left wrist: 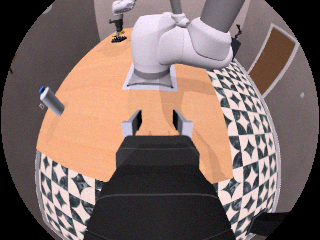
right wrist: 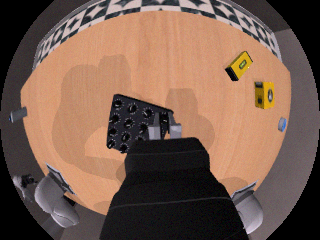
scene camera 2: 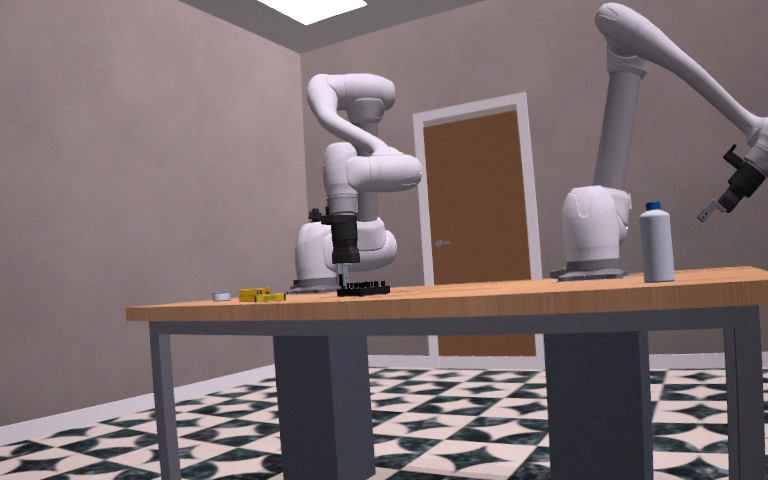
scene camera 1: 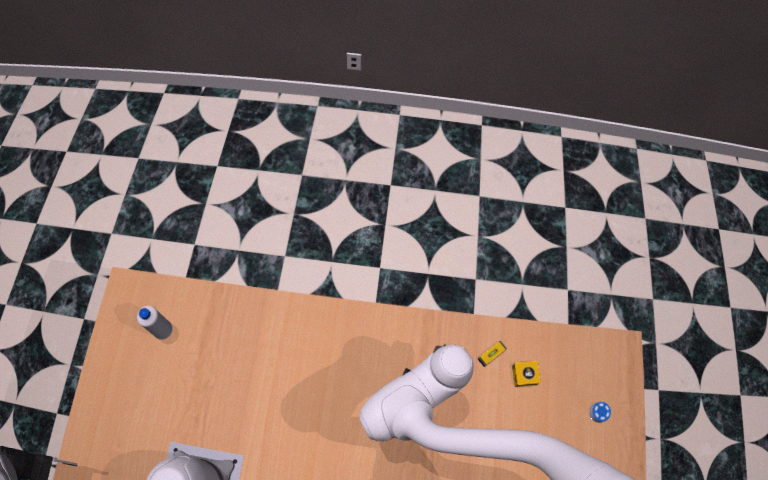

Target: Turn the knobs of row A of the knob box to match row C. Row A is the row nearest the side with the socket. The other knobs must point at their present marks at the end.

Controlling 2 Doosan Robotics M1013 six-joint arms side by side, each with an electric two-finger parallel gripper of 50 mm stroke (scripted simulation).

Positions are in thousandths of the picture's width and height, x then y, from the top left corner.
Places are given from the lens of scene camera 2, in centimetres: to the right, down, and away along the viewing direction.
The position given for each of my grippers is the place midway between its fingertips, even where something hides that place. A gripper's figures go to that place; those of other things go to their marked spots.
my left gripper (scene camera 2: 912,459): 90, -6, 157
my right gripper (scene camera 2: 447,597): -12, 13, 167
white bottle (scene camera 2: 856,528): 57, 3, 118
